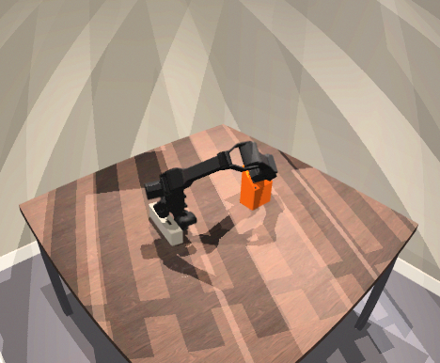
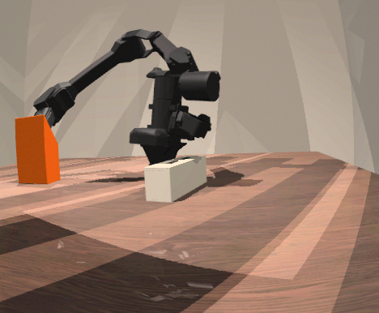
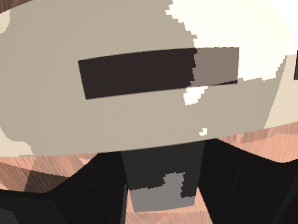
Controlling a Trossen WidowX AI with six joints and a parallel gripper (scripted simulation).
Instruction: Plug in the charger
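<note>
My gripper tip is now 2 cm short of the charger and 1 cm below it.
</note>
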